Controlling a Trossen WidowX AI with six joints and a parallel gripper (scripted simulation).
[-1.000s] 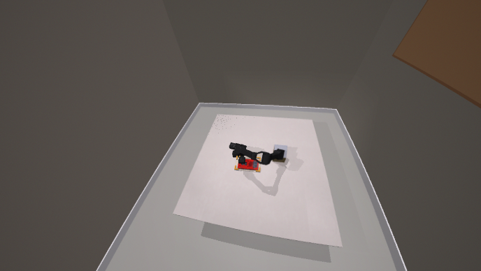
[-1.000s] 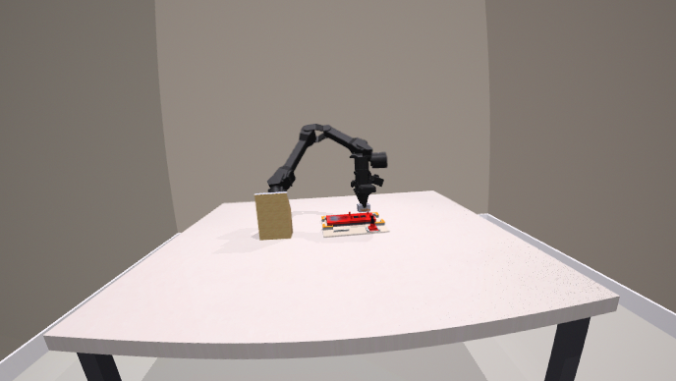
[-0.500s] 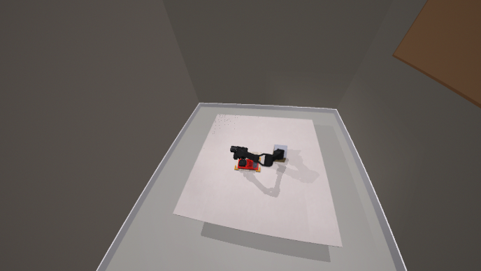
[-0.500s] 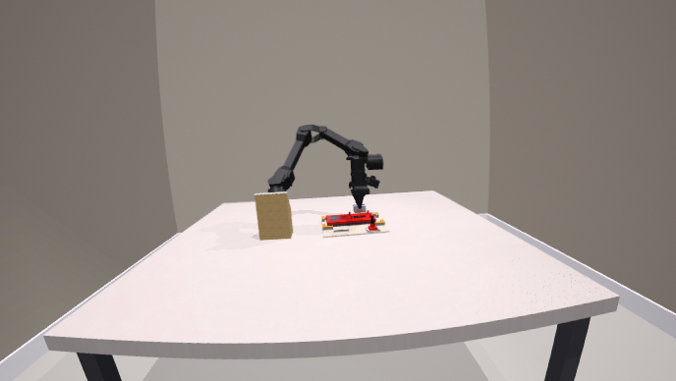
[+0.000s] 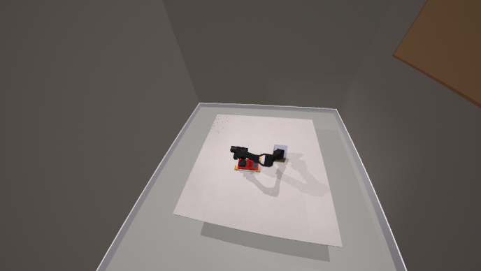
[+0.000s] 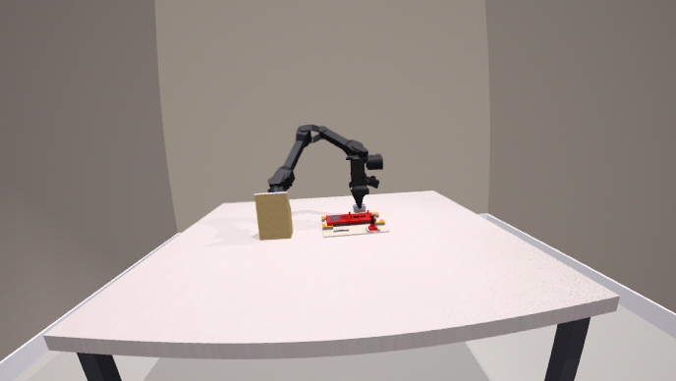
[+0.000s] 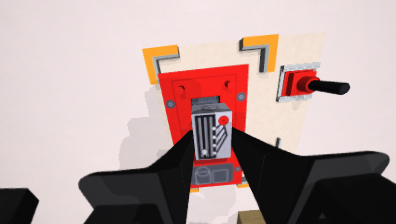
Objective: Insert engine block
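Now: gripper tip 1 cm above the engine block. The rest, counted from my gripper tip: cream base board 2 cm behind, 4 cm to the right, 5 cm below; black peg 5 cm ahead, 13 cm to the right, 3 cm below.
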